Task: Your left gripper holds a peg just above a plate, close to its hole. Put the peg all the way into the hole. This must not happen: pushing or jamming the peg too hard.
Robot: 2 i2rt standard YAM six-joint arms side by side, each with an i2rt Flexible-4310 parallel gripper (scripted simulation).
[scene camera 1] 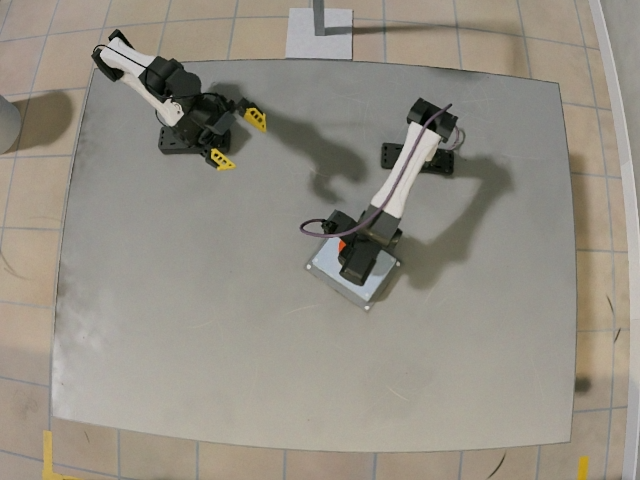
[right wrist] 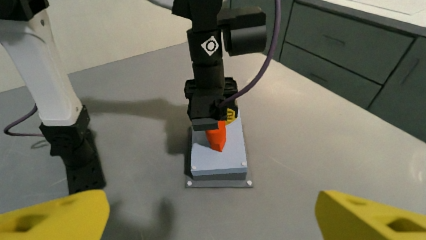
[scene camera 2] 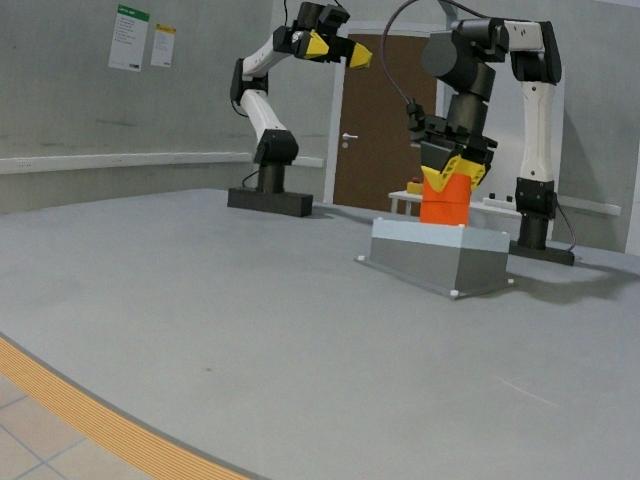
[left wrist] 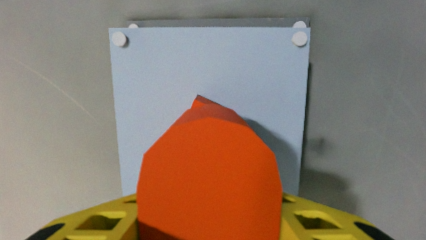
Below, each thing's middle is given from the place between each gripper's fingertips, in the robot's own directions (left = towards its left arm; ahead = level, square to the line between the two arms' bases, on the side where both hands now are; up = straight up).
Right now the light blue plate (scene camera 2: 456, 236) is 70 mm below my left hand and 10 mm ahead of it. The rest, counted from my left hand: grey block (scene camera 2: 442, 269): 80 mm below, 10 mm ahead; orange peg (scene camera 2: 450, 207): 20 mm below.
I see my right gripper (scene camera 2: 348, 55) 16 cm short of the orange peg, 24 cm to the right of it and 25 cm above it. Also, from my right hand: grey block: 17 cm ahead, 25 cm to the left, 32 cm below; light blue plate: 17 cm ahead, 25 cm to the left, 30 cm below.
